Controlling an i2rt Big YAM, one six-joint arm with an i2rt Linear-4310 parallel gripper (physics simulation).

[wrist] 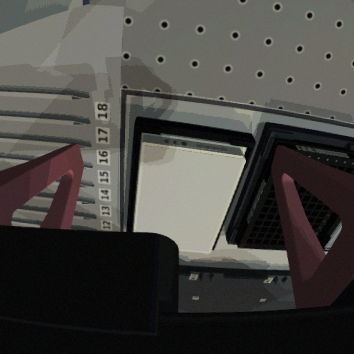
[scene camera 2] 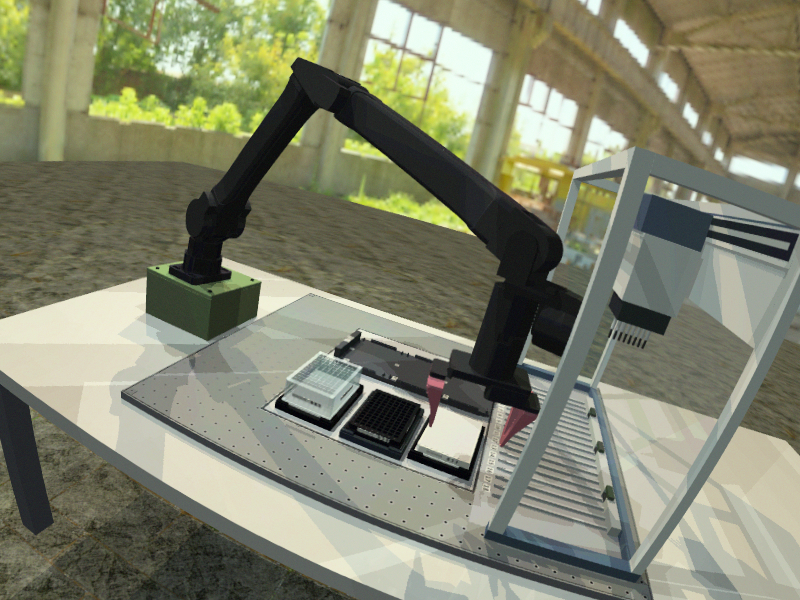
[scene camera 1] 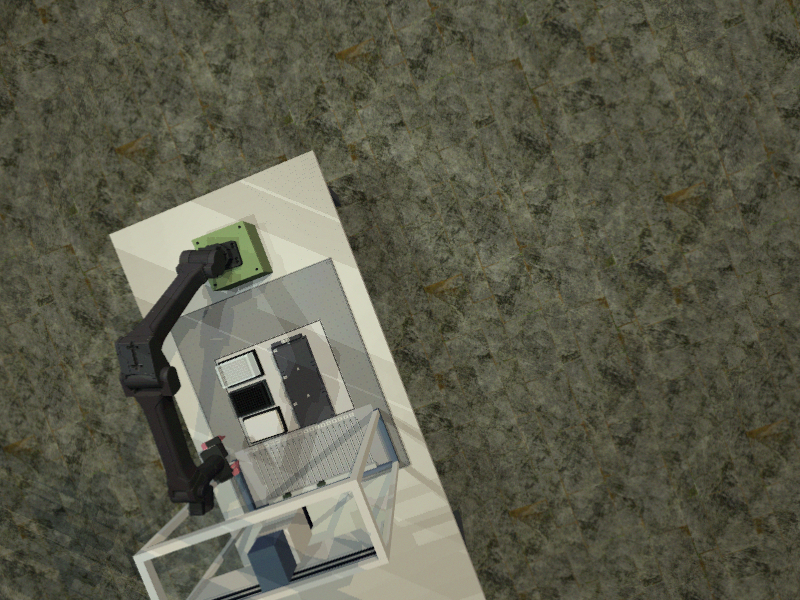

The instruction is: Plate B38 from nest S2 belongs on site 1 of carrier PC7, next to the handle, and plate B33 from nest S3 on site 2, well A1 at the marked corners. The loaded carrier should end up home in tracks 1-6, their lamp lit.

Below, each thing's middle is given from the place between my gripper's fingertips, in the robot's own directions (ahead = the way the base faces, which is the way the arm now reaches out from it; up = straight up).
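Measured from my hand, the clear plate [scene camera 2: 320,387] is 6 cm below, 25 cm behind and 7 cm to the left. The dark carrier [scene camera 2: 381,361] sits 8 cm below my hand, and it is also 28 cm to the left of it and 15 cm behind it. As for the white frame [scene camera 2: 634,165], I find it 15 cm above my hand, 23 cm to the left of it and 15 cm ahead of it.
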